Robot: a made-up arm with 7 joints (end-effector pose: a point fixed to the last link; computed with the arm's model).
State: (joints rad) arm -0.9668 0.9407 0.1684 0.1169 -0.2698 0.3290 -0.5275
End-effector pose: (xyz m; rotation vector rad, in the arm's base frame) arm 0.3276 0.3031 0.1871 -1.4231 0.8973 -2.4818
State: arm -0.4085 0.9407 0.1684 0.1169 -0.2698 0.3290 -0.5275
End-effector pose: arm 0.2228 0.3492 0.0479 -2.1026 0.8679 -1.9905
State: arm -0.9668 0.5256 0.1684 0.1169 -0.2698 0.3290 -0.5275
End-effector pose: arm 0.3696 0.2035 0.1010 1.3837 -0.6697 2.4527
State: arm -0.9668 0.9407 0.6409 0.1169 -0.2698 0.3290 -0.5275
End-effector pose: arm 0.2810 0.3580 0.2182 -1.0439 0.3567 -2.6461
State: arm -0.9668 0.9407 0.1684 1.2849 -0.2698 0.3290 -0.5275
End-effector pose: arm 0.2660 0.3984 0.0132 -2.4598 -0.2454 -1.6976
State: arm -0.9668 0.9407 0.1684 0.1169 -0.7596 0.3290 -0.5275
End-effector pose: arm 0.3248 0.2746 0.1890 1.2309 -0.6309 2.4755
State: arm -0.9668 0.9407 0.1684 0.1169 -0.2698 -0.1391 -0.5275
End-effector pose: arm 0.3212 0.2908 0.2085 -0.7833 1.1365 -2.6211
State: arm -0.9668 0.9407 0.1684 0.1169 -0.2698 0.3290 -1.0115
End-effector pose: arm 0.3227 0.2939 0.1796 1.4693 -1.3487 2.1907
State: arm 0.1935 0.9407 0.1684 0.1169 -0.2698 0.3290 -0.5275
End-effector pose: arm 0.0422 0.3798 -0.0161 -2.6698 0.7624 -1.2842
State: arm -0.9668 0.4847 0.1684 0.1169 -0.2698 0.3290 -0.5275
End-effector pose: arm 0.3718 0.1919 0.0941 1.3659 -0.6412 2.4251
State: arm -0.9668 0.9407 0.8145 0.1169 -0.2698 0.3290 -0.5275
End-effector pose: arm 0.2593 0.3771 0.2216 -0.8972 0.1618 -2.6705
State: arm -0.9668 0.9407 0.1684 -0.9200 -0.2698 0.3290 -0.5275
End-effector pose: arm 0.2144 0.1714 0.2557 -0.0938 1.6928 -2.5209
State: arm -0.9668 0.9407 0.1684 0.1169 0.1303 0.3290 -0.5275
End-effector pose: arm 0.3230 0.3253 0.1932 -1.3294 0.9511 -2.0631
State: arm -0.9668 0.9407 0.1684 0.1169 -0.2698 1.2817 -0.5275
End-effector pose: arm 0.3075 0.3157 0.1428 -2.5075 0.2595 -1.7918
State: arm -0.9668 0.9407 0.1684 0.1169 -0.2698 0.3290 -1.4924
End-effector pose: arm 0.3132 0.2888 0.1727 1.3269 -1.5872 1.6533
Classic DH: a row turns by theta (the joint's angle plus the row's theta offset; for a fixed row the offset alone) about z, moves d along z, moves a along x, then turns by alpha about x. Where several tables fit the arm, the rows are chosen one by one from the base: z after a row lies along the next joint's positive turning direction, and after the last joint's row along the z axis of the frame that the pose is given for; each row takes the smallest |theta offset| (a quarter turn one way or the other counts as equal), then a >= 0, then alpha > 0; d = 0 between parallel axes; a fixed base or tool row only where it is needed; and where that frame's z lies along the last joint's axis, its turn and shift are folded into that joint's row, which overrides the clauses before.
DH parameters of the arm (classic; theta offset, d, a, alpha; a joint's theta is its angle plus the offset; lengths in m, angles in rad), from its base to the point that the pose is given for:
base (fixed): -0.071 0.2172 -0.0007 -1.3004
joint 1: -1.3111 0.0689 -0.0496 -1.5708
joint 2: 1.2915 -0.0091 -0.02 1.5708
joint 3: -1.5708 -0.2499 0.0016 1.5708
joint 4: -1.5708 0.03 0.0165 1.5708
joint 5: 0 0.1336 0.0216 -1.5708
joint 6: -1.5708 -0.01 0.0291 1.5708
joint 7: -1.5706 -0.0235 0 -1.3207
tool (fixed): -1.5709 0.0277 0 0

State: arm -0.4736 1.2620 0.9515 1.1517 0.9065 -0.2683 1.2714
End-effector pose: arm 0.0481 0.5044 0.1470 -0.1306 0.0494 -0.6889
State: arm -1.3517 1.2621 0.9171 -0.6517 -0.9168 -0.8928 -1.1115
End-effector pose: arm 0.0612 0.2286 0.3296 1.6694 1.4760 -1.1368
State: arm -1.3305 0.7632 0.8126 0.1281 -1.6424 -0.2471 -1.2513
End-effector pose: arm 0.2500 0.2899 0.2992 -1.3013 -0.5042 2.1008
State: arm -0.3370 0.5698 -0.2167 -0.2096 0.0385 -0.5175 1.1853
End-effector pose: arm 0.2097 0.2142 0.0079 -0.5204 -0.5231 -2.5729
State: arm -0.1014 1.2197 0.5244 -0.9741 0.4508 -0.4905 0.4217
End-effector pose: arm 0.0927 0.2186 0.2441 0.8409 1.3395 -2.1037
